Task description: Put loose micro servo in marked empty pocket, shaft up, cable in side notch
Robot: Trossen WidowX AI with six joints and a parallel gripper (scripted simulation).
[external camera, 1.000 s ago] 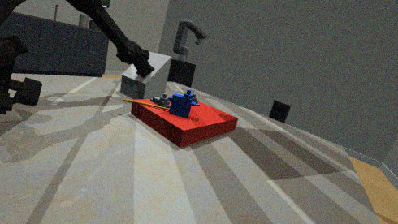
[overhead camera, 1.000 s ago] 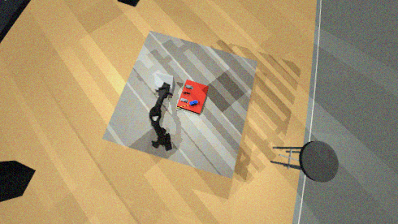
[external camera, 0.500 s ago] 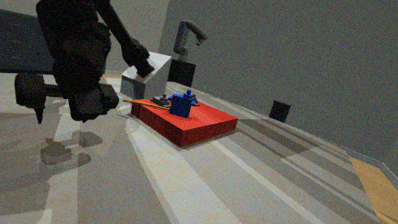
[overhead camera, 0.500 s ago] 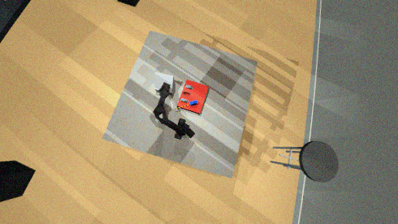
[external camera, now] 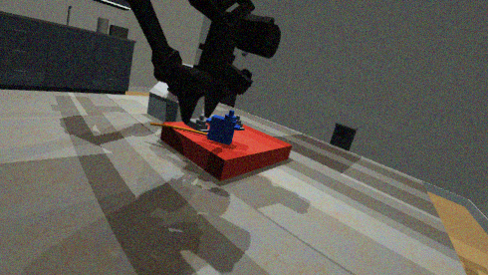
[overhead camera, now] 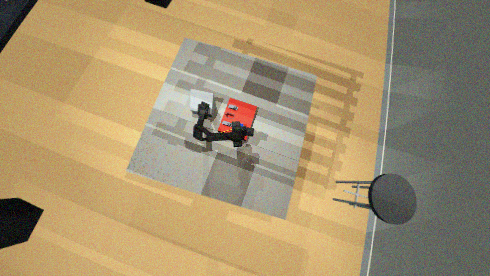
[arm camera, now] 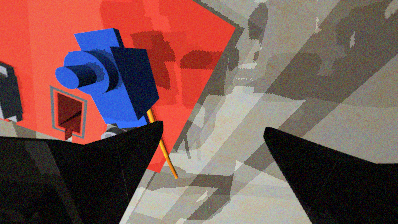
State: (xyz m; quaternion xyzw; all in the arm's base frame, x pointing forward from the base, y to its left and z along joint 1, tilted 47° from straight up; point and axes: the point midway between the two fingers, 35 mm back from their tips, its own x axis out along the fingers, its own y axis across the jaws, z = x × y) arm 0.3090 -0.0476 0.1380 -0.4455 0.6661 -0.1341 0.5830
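Right now my gripper tip is 170 mm to the right of the red deck and 80 mm above it.
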